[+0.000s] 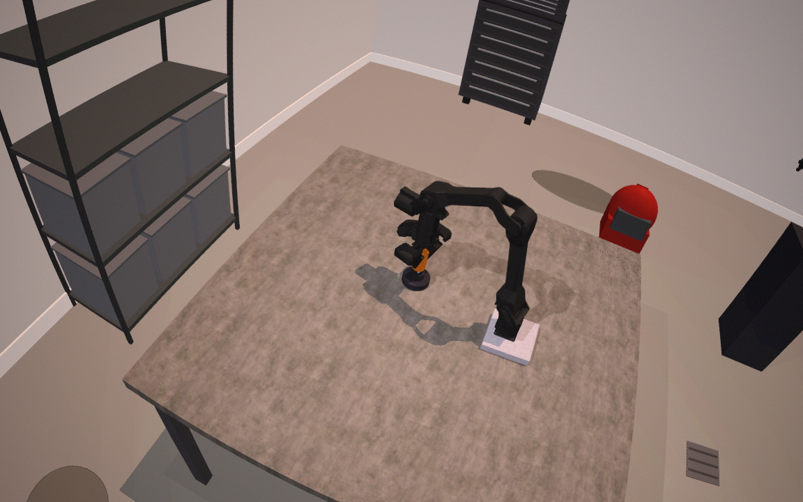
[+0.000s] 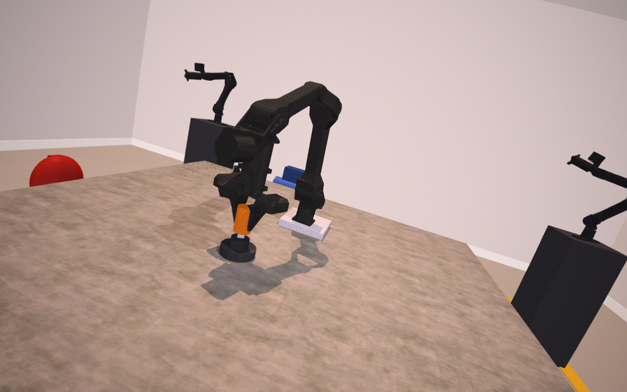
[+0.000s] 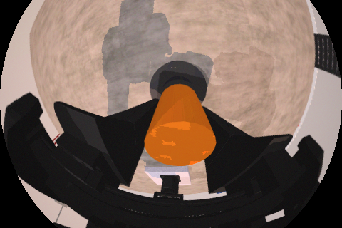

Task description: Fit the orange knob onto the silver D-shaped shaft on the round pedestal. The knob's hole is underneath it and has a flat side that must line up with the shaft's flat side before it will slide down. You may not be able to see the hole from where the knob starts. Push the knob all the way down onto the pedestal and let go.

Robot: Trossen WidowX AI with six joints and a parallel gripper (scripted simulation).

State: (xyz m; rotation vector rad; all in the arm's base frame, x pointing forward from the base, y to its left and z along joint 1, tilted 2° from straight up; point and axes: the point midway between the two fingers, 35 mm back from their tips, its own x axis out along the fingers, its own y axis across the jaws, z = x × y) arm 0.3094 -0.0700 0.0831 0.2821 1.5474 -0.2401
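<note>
My gripper tip is 4 cm above the round pedestal. The rest, counted from my gripper tip: orange knob: 3 cm above.
</note>
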